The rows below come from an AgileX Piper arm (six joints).
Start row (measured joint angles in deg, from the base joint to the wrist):
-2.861 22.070 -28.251 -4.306 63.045 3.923
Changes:
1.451 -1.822 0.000 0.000 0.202 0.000
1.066 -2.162 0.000 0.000 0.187 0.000
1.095 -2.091 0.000 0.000 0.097 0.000
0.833 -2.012 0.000 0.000 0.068 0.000
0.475 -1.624 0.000 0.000 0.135 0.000
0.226 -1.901 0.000 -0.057 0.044 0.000
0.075 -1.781 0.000 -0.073 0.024 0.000
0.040 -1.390 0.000 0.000 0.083 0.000
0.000 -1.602 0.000 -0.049 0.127 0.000
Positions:
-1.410 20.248 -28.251 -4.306 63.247 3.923
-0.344 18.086 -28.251 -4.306 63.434 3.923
0.751 15.995 -28.251 -4.306 63.531 3.923
1.584 13.983 -28.251 -4.306 63.599 3.923
2.059 12.359 -28.251 -4.306 63.734 3.923
2.285 10.458 -28.251 -4.363 63.778 3.923
2.360 8.677 -28.251 -4.436 63.802 3.923
2.400 7.287 -28.251 -4.436 63.885 3.923
2.400 5.685 -28.251 -4.485 64.012 3.923

